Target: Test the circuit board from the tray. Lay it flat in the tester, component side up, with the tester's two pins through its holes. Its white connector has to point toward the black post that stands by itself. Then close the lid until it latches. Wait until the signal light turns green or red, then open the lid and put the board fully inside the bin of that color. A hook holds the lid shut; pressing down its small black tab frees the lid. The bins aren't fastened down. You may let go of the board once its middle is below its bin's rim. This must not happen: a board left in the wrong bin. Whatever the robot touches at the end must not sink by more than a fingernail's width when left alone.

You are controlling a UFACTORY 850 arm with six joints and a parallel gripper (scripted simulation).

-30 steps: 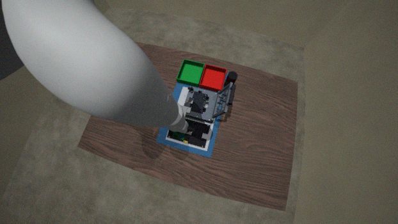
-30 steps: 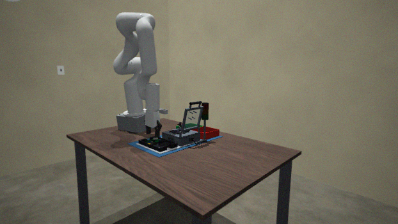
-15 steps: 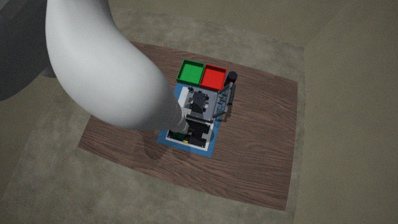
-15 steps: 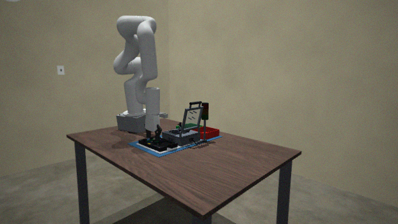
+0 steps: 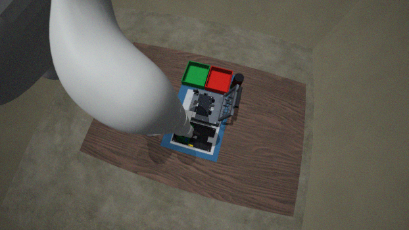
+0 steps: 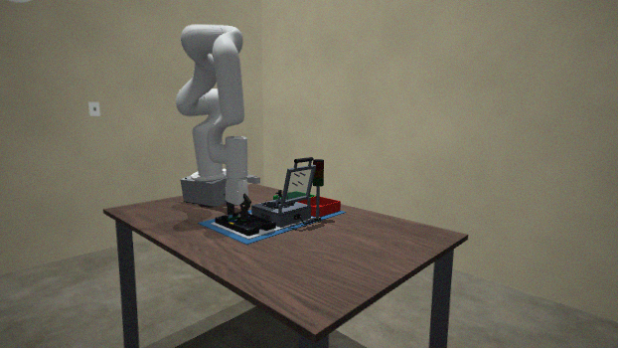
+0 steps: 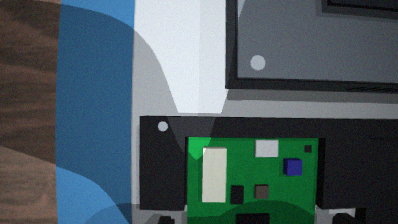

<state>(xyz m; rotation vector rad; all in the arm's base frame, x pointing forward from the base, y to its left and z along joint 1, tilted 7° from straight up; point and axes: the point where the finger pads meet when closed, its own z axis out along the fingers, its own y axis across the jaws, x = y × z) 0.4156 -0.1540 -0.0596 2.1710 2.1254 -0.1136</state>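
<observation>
The green circuit board is 20 mm below my hand. Also, from my hand: red bin (370 mm to the left, 110 mm ahead, 20 mm below); then tester lid (190 mm ahead, 170 mm to the left, 150 mm above); then green bin (370 mm to the left, 40 mm behind, 20 mm below).
</observation>
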